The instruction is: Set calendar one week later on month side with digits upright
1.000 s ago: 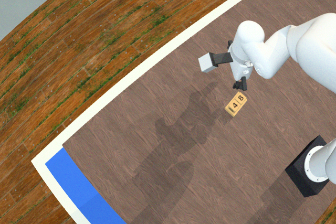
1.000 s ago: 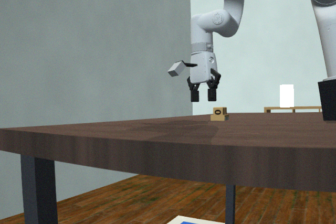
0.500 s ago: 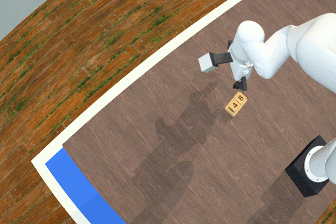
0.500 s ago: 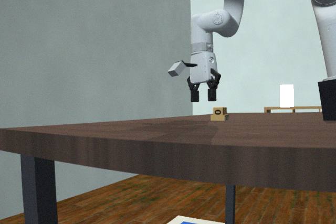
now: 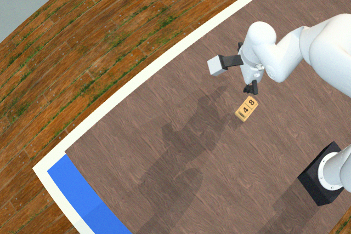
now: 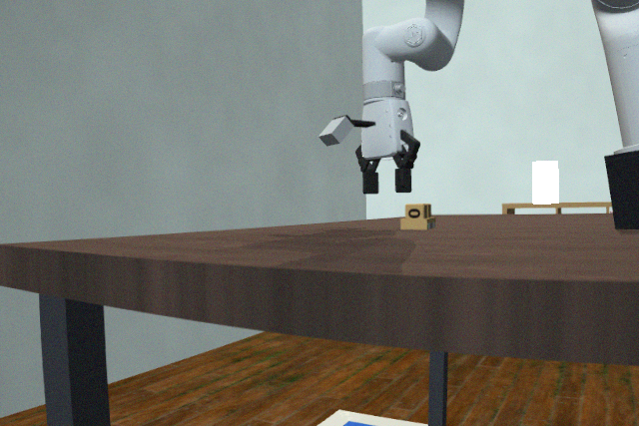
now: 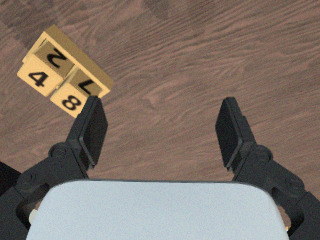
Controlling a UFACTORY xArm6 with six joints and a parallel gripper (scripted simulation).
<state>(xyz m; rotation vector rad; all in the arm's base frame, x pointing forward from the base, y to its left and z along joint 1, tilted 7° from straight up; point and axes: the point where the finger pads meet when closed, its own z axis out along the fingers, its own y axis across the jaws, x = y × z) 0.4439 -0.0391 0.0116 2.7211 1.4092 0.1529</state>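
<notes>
Now: hand 70 mm past the wooden cube, 40 mm to the right of it and 40 mm above it. From my hand the other things lie so: tray 70 mm behind, 60 mm below, 50 mm to the left.
</notes>
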